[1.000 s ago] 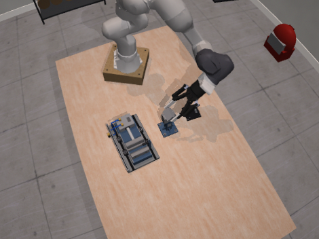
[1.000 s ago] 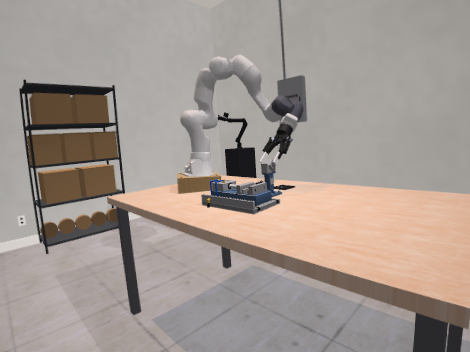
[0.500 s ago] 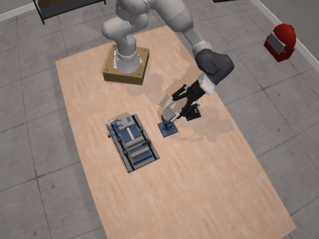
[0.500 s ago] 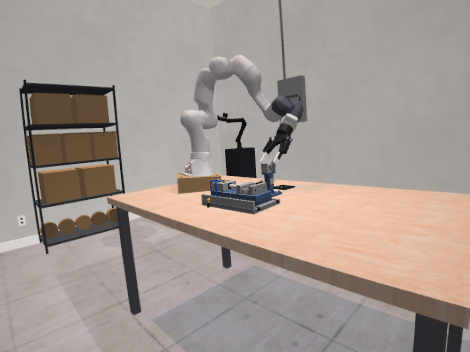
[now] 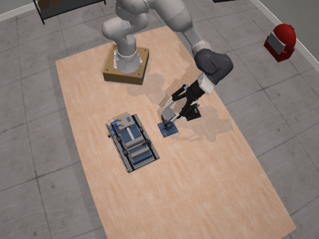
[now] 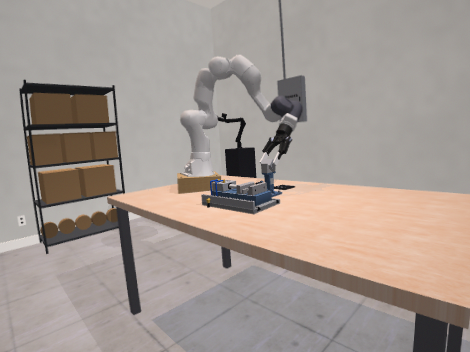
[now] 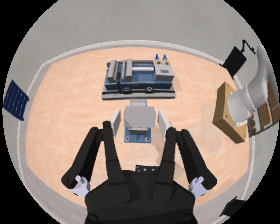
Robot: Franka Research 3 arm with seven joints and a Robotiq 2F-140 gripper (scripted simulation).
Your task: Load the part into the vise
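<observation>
Right now my hand is 1 cm to the left of the part and 2 cm above it. The rest, counted from my hand: vise (3 cm ahead, 23 cm to the right, 14 cm below); then black infeed plate (5 cm behind, 15 cm to the left, 17 cm below).
</observation>
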